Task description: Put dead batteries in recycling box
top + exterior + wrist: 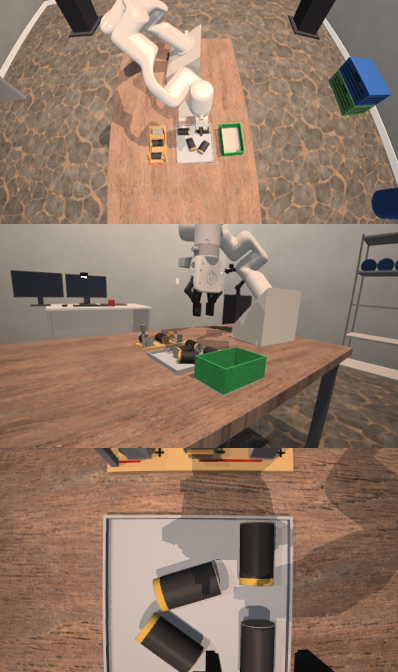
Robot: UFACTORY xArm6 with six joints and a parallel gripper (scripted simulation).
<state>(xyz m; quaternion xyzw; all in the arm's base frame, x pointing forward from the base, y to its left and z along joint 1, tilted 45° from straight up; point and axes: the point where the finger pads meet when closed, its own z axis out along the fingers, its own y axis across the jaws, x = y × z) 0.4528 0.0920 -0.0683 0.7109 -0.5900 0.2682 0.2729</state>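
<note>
Right now the grey tray is 15 cm below my hand, 4 cm ahead of it and 2 cm to the right of it. Also, from my hand: green recycling box: 16 cm to the left, 14 cm below, 1 cm ahead.
</note>
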